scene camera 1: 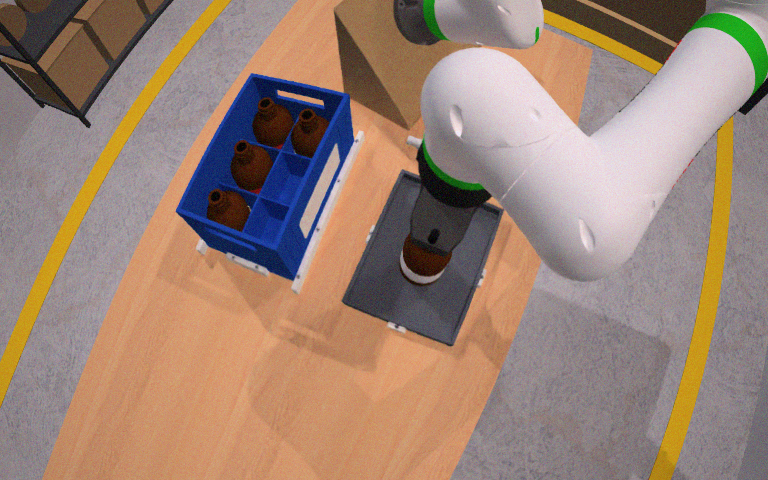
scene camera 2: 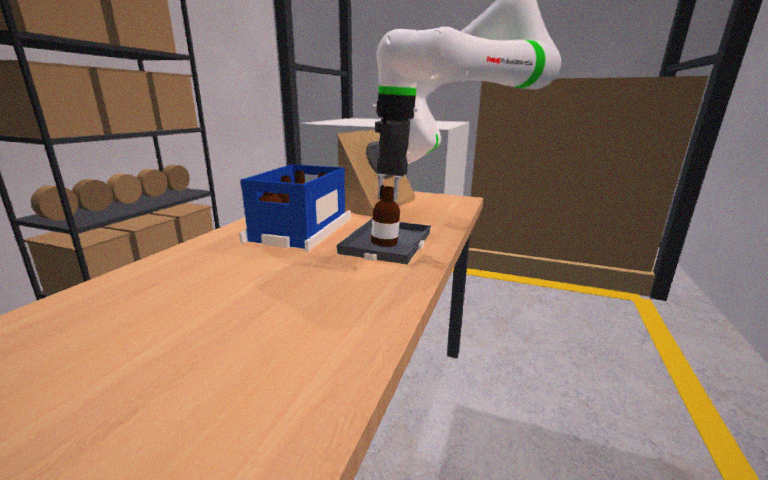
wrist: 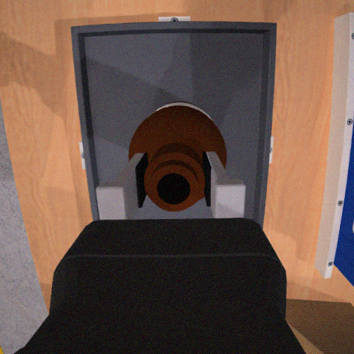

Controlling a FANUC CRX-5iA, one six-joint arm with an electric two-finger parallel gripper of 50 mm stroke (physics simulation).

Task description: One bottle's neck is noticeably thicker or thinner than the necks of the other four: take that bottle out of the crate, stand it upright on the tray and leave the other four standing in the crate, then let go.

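Places are measured from the arm's base along level axes (x ahead, y left, z up), in centimetres.
Pixels of known places: gripper, fingertip midpoint: (scene camera 2: 387, 199); arm's base, link origin: (scene camera 1: 421, 10).
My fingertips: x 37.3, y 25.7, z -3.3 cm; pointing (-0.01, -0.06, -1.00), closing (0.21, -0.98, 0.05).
Observation:
Ahead of a thing's pixels: the offset from my fingertips to its top centre. "*": to the spot under its first point.
A brown bottle @(dx +0.0, dy -0.3, dz +3.3 cm) (scene camera 1: 425, 263) (scene camera 2: 386, 213) (wrist: 177, 135) with a white label stands upright over the middle of the grey tray (scene camera 1: 481, 237) (scene camera 2: 351, 249) (wrist: 110, 60). Its base looks to be at the tray floor; a tiny gap could not be told. My gripper (scene camera 2: 388, 192) (wrist: 175, 168) is shut on its neck, one finger on each side; in scene camera 1 the fingers are hidden. The blue crate @(dx +3.6, dy -28.6, dz +4.4 cm) (scene camera 1: 271, 257) (scene camera 2: 277, 220) (wrist: 347, 240) holds the other brown bottles upright: two at the rear @(dx -4.0, dy -34.9, dz +3.2 cm) (scene camera 1: 271, 127) @(dx -5.8, dy -27.0, dz +3.2 cm) (scene camera 1: 308, 138), one at middle left (scene camera 1: 252, 169), one at front left (scene camera 1: 227, 212). Two right-hand compartments are empty.
White locating strips @(* dx +3.0, dy -18.1, dz -10.2 cm) (scene camera 1: 325, 217) (wrist: 336, 165) run beside the crate, between it and the tray. Small white blocks @(* dx +11.1, dy +1.9, dz -11.6 cm) (scene camera 1: 396, 326) (scene camera 2: 370, 256) sit against the tray's edges. A brown wedge-shaped block (scene camera 1: 376, 73) (scene camera 2: 356, 169) stands behind. The table edge lies beyond the tray's right side.

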